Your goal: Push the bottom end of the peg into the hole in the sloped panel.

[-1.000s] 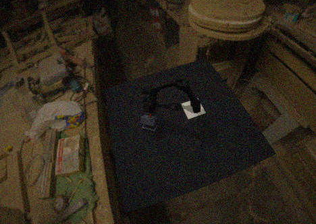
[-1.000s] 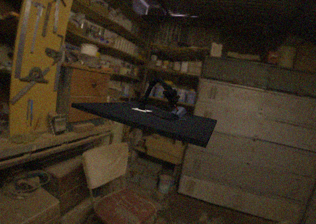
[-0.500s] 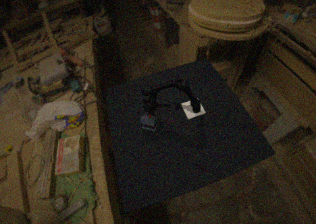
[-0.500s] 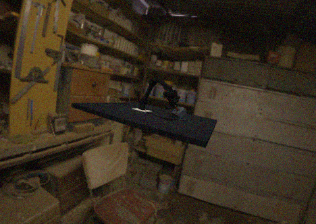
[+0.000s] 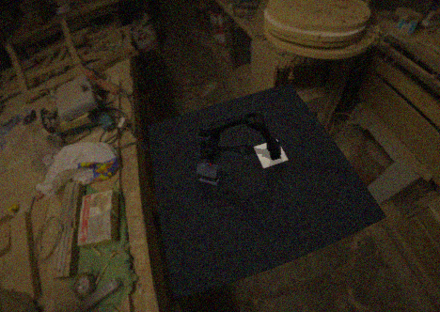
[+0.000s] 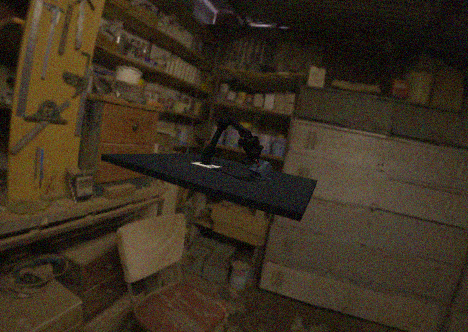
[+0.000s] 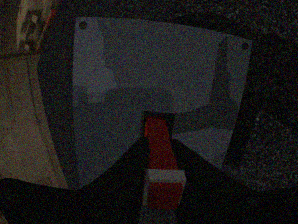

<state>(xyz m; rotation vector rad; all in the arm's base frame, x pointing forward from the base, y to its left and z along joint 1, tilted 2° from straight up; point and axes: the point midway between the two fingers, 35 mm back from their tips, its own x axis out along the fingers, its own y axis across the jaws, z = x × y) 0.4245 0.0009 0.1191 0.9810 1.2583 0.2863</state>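
The grey sloped panel lies 30 mm to the left of my gripper tip, 30 mm below it and 20 mm ahead of it. Also, from my gripper tip: red peg: 10 mm to the right, 10 mm behind, 10 mm above.
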